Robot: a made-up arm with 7 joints. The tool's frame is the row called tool.
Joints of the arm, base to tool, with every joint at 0 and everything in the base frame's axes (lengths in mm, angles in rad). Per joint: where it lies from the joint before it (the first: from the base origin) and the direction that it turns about. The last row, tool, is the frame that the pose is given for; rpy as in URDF.
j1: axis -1 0 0 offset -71.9 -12.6 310.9
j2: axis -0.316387 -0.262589 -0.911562 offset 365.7 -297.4 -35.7
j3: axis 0 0 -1 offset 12.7 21 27
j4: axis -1 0 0 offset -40.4 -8.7 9.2
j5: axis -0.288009 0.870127 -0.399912 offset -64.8 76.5 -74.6
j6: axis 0 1 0 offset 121.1 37.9 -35.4
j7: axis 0.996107 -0.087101 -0.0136 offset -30 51.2 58.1
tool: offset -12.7 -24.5 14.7 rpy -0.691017 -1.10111 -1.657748
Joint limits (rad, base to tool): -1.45..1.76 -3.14..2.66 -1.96..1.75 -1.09..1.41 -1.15..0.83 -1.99..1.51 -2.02..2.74
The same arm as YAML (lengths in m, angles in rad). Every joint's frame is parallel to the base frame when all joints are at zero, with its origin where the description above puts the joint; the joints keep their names.
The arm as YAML. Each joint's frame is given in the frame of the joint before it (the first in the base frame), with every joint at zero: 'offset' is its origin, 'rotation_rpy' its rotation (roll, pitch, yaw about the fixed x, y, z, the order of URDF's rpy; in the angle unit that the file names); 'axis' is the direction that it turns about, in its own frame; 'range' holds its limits. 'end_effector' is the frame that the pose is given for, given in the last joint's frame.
length_unit: m
angle_unit: rad
chain:
  - id: j1
    offset: [-0.0719, -0.0126, 0.3109]
    rotation_rpy: [0.0, 0.0, 0.0]
    axis: [-1.0, 0.0, 0.0]
    range: [-1.45, 1.76]
  - id: j2
    offset: [0.3657, -0.2974, -0.0357]
    rotation_rpy: [0.0, 0.0, 0.0]
    axis: [-0.316387, -0.262589, -0.911562]
    range: [-3.14, 2.66]
  - id: j3
    offset: [0.0127, 0.021, 0.027]
    rotation_rpy: [0.0, 0.0, 0.0]
    axis: [0.0, 0.0, -1.0]
    range: [-1.96, 1.75]
  - id: j4
    offset: [-0.0404, -0.0087, 0.0092]
    rotation_rpy: [0.0, 0.0, 0.0]
    axis: [-1.0, 0.0, 0.0]
    range: [-1.09, 1.41]
  - id: j5
    offset: [-0.0648, 0.0765, -0.0746]
    rotation_rpy: [0.0, 0.0, 0.0]
    axis: [-0.288009, 0.870127, -0.399912]
    range: [-1.15, 0.83]
  - id: j6
    offset: [0.1211, 0.0379, -0.0354]
    rotation_rpy: [0.0, 0.0, 0.0]
    axis: [0.0, 1.0, 0.0]
    range: [-1.99, 1.51]
  - id: j7
    offset: [-0.03, 0.0512, 0.0581]
    rotation_rpy: [0.0, 0.0, 0.0]
    axis: [0.996107, -0.087101, -0.0136]
    range: [-2.02, 2.74]
end_effector:
  offset: [-0.0127, -0.0245, 0.0147]
  rotation_rpy: [-0.691, -1.1011, -1.6577]

